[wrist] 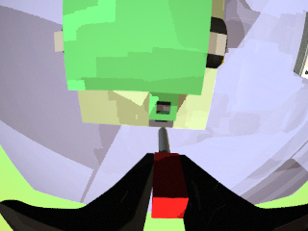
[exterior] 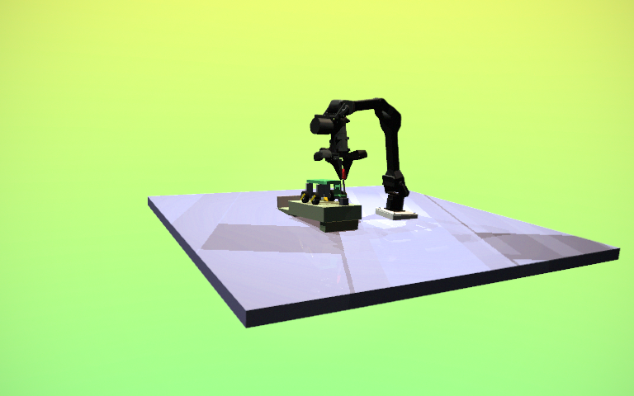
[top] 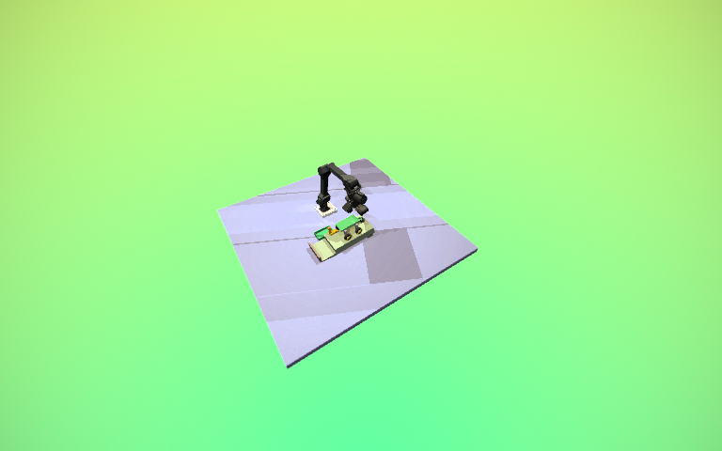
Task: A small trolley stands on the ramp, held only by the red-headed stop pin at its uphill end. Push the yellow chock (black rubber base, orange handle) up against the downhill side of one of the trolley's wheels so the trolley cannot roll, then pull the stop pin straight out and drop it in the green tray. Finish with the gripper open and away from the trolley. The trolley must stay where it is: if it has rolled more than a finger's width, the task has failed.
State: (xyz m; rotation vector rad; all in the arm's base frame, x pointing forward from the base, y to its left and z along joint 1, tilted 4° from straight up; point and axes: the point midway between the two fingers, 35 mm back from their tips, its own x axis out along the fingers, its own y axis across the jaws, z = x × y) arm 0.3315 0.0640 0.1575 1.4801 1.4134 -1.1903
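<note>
Right now my gripper tip is 13 cm past the green tray, 20 cm to the left of it and 18 cm above it. Round my gripper tip: trolley: 1 cm ahead, 10 cm to the right, 6 cm below; olive ramp: 1 cm ahead, 10 cm to the right, 12 cm below; red-headed stop pin: right at my gripper tip.
</note>
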